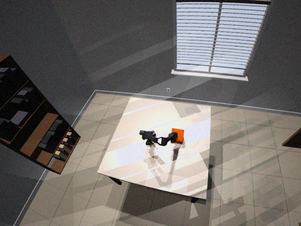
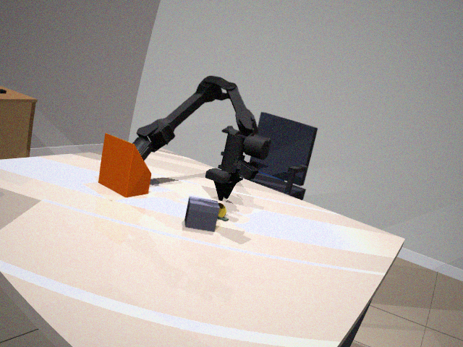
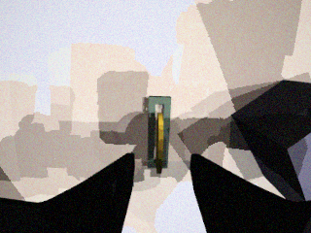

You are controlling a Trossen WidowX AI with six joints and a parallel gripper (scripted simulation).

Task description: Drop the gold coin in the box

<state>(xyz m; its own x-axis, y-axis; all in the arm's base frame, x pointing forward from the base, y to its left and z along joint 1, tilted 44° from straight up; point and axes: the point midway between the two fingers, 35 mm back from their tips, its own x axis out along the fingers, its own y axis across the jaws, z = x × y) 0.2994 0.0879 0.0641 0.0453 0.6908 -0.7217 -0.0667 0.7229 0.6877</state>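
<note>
My gripper tip is 4 cm above the coin and 1 cm past it.
</note>
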